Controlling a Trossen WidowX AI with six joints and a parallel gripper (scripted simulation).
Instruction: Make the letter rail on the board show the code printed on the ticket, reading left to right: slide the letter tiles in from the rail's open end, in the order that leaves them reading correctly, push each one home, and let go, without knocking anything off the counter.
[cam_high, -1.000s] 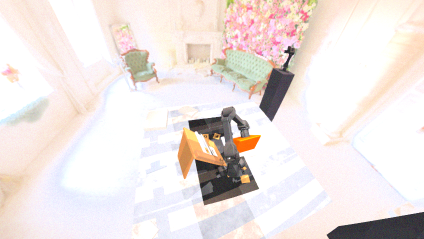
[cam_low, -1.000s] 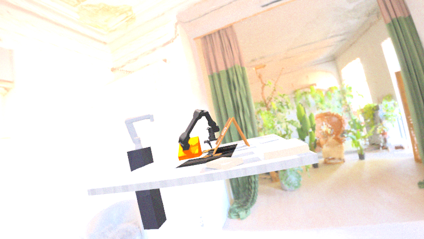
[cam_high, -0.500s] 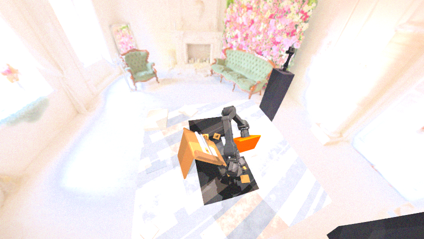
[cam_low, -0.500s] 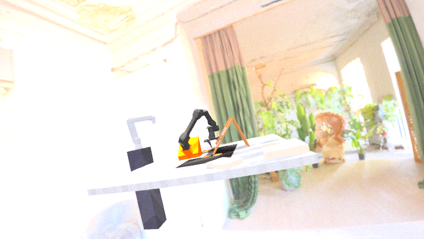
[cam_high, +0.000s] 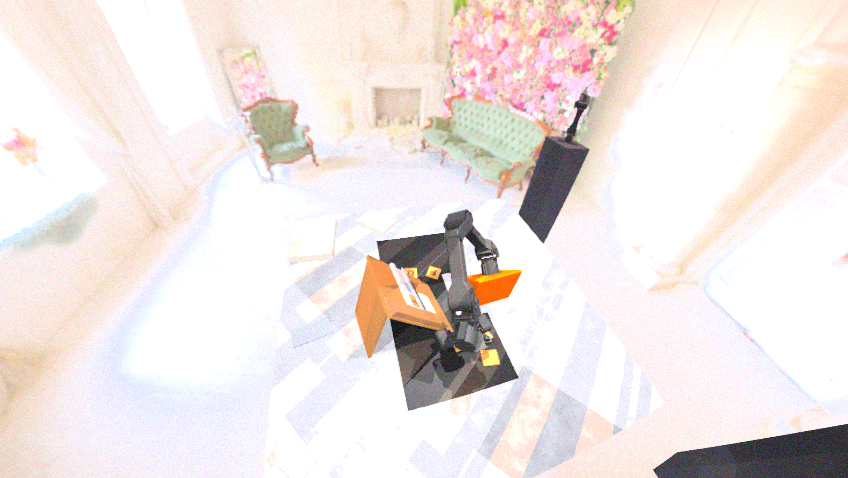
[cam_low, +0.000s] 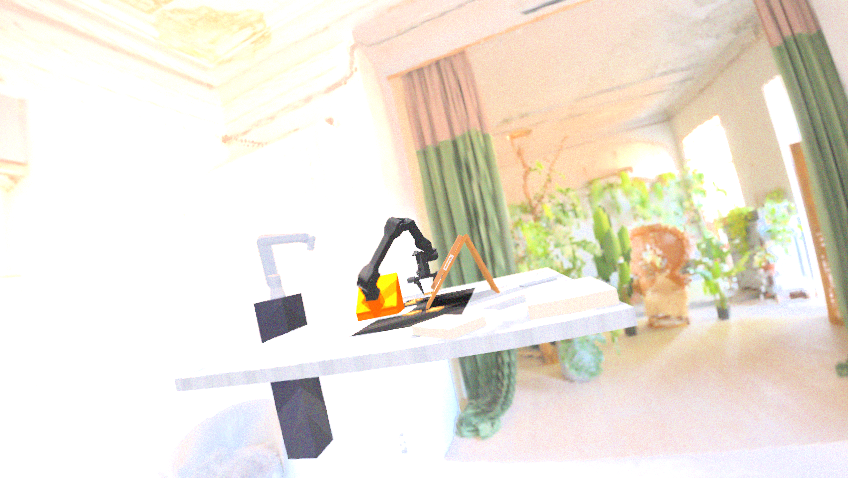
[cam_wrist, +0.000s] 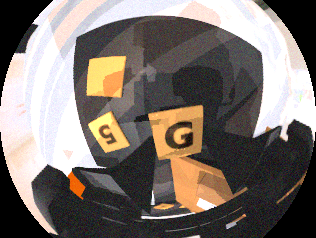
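Now: the tile marked 5 10 cm behind my gripper tip, 2 cm to the right of it and 3 cm below it. From my gripper tip the other things lie so: black mat: 1 cm behind, 22 cm to the right, 3 cm below; then ticket: 9 cm ahead, 15 cm to the right, 5 cm above; then tile marked g: right at my gripper tip.
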